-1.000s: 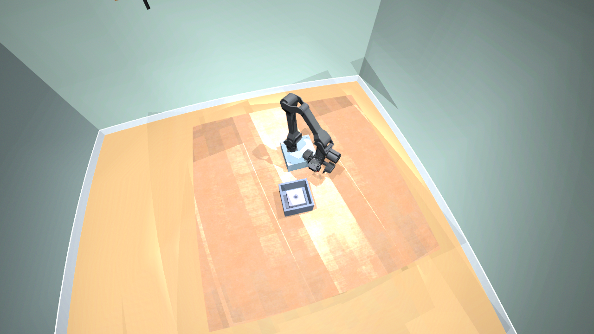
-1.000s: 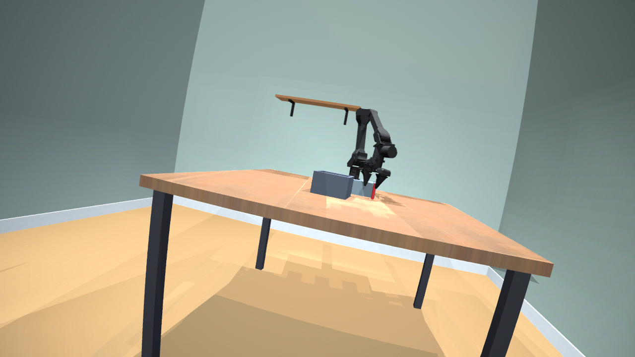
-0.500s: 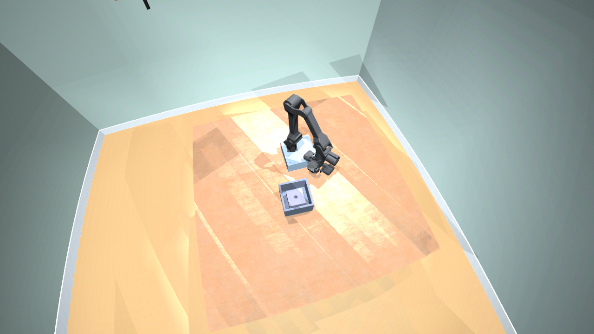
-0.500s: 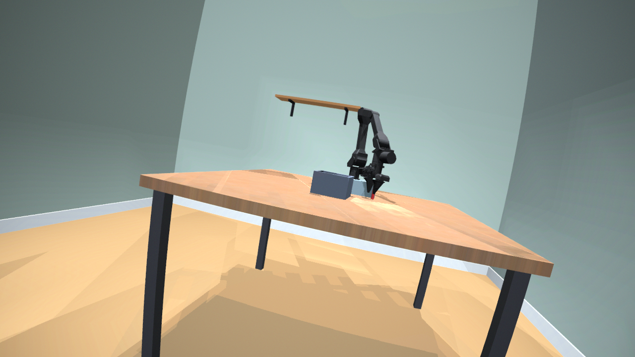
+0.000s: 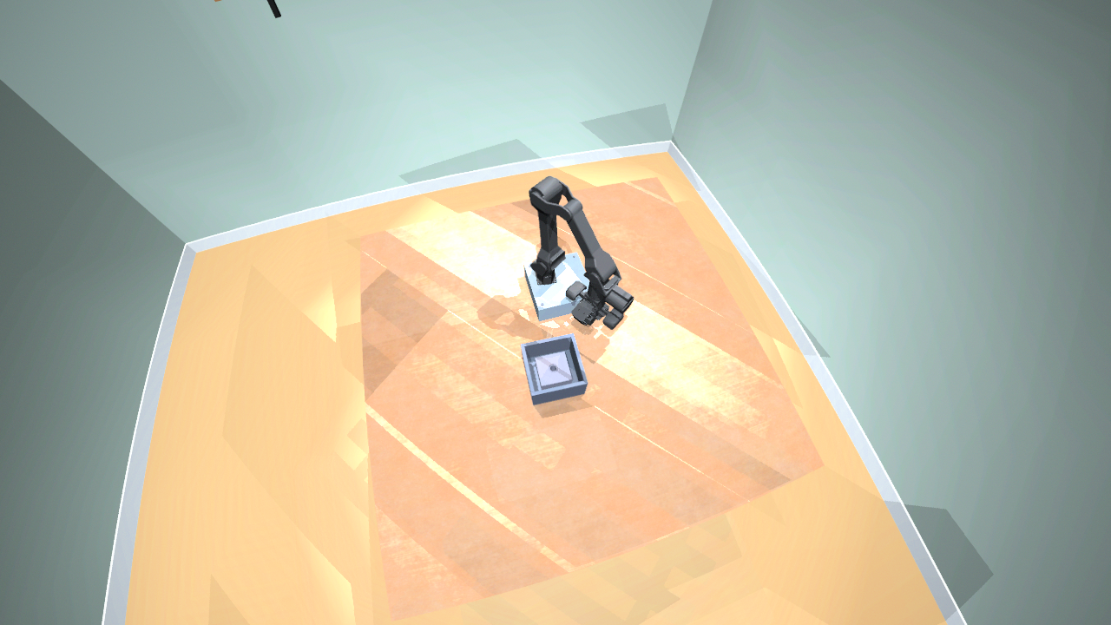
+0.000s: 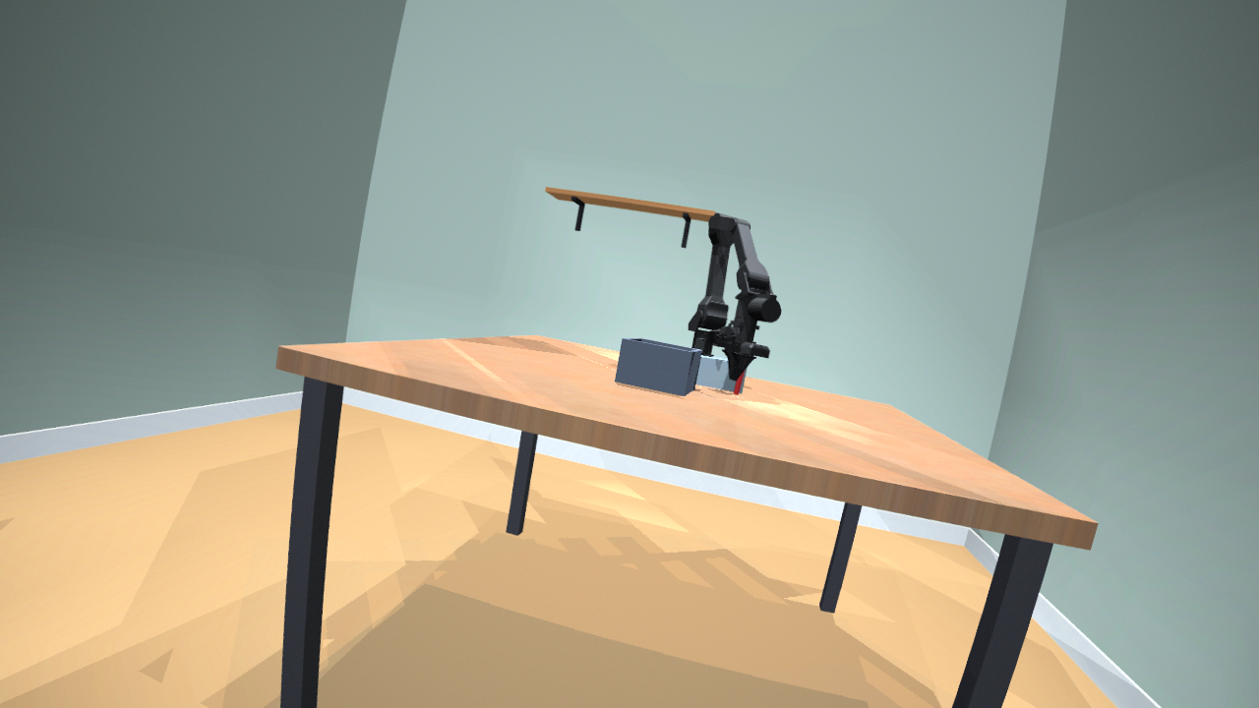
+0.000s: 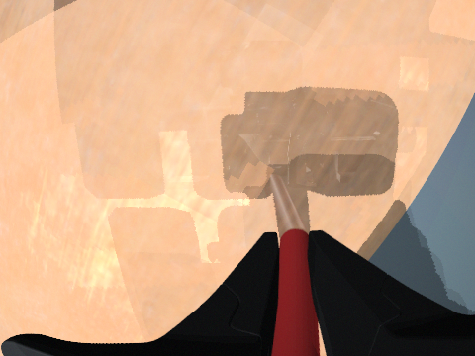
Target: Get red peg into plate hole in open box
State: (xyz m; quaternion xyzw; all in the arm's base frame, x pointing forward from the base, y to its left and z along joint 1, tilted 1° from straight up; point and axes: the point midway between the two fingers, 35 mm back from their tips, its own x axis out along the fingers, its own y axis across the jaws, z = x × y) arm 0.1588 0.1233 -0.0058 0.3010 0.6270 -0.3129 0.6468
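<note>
Now: the red peg 10 mm to the left of my gripper tip, 10 mm behind it and 10 mm above it. From my gripper tip the other things lie so: plate 160 mm ahead, 150 mm to the right, 10 mm above; grey box 160 mm ahead, 150 mm to the right, 10 mm below.
</note>
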